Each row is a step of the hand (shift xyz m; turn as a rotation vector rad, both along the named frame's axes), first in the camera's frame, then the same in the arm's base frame.
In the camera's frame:
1: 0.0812 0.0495 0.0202 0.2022 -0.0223 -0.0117
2: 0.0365 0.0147 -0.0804 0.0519 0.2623 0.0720
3: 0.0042 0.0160 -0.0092 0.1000 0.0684 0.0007
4: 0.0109 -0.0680 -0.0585 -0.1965 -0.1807 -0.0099
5: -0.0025 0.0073 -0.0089 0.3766 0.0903 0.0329
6: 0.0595 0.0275 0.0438 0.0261 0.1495 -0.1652
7: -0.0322 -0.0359 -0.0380 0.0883 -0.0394 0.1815
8: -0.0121 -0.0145 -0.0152 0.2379 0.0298 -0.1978
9: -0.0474 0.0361 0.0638 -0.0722 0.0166 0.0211
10: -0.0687 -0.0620 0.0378 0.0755 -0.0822 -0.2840
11: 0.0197 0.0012 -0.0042 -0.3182 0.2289 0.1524
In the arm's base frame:
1: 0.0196 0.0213 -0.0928 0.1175 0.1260 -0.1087
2: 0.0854 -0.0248 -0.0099 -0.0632 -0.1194 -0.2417
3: 0.0082 -0.0127 -0.0114 0.0438 0.0104 -0.1125
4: 0.0628 0.0273 0.0590 -0.0737 0.0077 0.2567
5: 0.0054 -0.0104 -0.0010 0.1579 0.1680 -0.3129
6: -0.0092 0.0345 -0.0703 0.1368 -0.1613 -0.0747
7: 0.0194 -0.0105 0.0573 -0.1034 0.1581 -0.0813
8: 0.0082 -0.0037 0.0225 0.2879 0.0282 -0.1137
9: -0.0827 -0.0238 -0.0146 -0.0573 -0.0435 0.0276
10: -0.0608 0.0201 0.0767 0.2889 -0.0257 0.0948
11: 0.0137 0.0086 -0.0121 -0.3200 -0.2728 -0.0071

